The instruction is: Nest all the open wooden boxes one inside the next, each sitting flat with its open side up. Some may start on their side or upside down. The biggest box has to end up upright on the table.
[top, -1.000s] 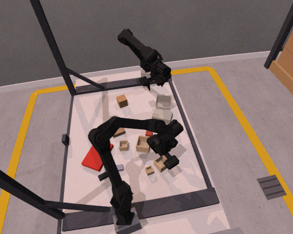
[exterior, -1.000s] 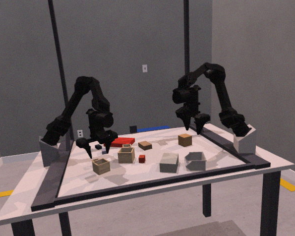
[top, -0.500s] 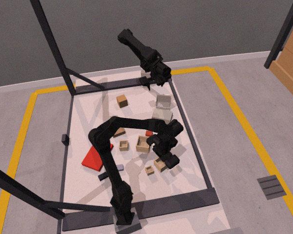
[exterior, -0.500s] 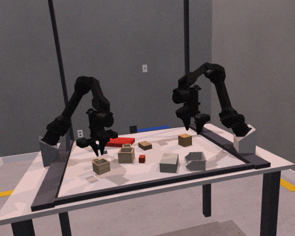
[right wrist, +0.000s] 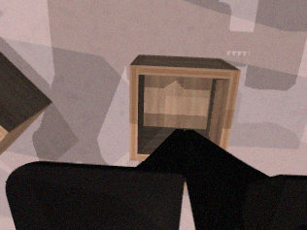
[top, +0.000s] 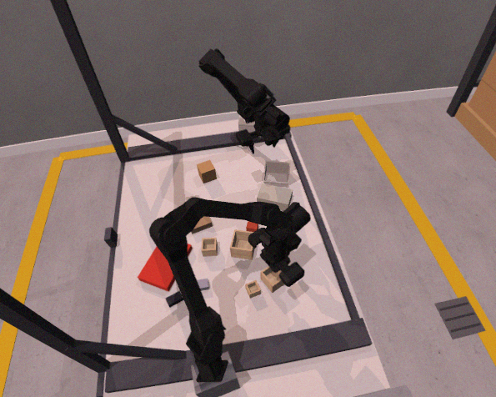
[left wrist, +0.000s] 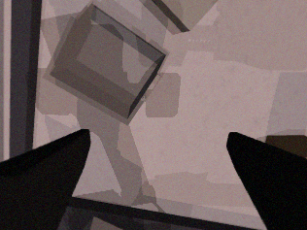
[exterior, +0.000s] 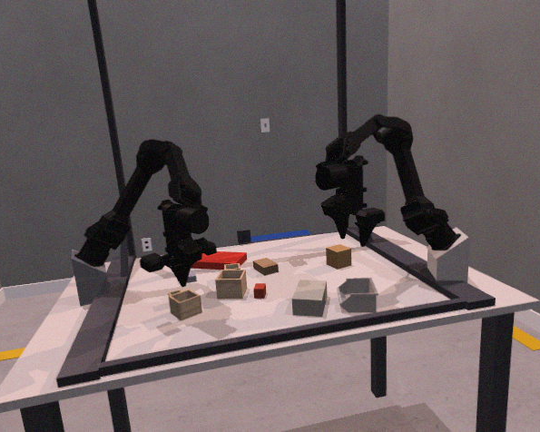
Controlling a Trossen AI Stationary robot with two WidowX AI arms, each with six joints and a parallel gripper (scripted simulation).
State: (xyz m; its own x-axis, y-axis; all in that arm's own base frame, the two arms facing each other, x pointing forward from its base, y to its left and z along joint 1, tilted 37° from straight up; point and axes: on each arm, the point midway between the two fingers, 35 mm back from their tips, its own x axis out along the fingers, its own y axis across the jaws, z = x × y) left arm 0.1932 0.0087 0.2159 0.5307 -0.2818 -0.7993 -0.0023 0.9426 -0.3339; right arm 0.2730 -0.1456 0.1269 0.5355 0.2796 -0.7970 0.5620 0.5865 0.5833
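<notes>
Now: the grey closed block 16 cm below my left hand, 12 cm to the right of it and 5 cm ahead of it. The rest, counted from my left hand: red cube 26 cm to the right, 17 cm below, 2 cm behind; grey open box 16 cm below, 5 cm ahead; brown cube 23 cm behind, 16 cm below, 1 cm to the right.
</notes>
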